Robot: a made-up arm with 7 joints.
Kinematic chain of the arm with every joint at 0, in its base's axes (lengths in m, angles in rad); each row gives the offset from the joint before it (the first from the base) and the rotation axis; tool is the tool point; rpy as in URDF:
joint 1: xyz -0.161 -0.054 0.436 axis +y
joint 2: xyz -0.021 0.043 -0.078 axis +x
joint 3: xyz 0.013 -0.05 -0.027 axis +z
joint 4: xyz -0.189 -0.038 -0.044 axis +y
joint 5: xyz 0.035 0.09 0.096 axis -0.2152 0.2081 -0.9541
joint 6: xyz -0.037 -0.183 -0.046 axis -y
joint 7: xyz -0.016 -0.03 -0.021 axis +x
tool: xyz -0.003 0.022 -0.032 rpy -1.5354 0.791 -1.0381
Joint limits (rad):
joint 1: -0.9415..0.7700
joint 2: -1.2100..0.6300
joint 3: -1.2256..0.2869
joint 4: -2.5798..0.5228
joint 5: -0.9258..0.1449
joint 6: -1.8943..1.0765
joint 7: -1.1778..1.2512
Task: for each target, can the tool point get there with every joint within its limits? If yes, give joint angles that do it. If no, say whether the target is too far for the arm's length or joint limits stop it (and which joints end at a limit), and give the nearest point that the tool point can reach.
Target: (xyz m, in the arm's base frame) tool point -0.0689 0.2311 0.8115
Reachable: no: joint limits stop it (at a limit: joint 1, joint 2, joint 3, joint 5, joint 6, joint 7) | nearest point -0.2075 0.1684 0.6724 | short by 0.206 m
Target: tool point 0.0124 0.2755 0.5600
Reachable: no: joint limits stop it (at a limit: joint 1, joint 2, joint 3, joint 4, joint 5, joint 6) | nearest point -0.2044 0.1804 0.6342 | short by 0.248 m
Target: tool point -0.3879 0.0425 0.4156
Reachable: yes | joints 0.2207 0.2795 -1.0534 -0.5544 -0.3146 -1.6688 0.8394
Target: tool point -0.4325 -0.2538 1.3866
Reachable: no: too far | nearest point -0.2825 -0.1216 0.7813 | short by 0.637 m
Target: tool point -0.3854 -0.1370 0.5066
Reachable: yes | joints 0.3012 -1.0169 -0.2946 -0.1962 -0.2149 -0.5936 0.0544
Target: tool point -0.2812 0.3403 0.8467
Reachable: no: joint limits stop it (at a limit: joint 1, joint 4, joint 5, joint 6, joint 7) | nearest point -0.2670 0.1922 0.6631 | short by 0.236 m
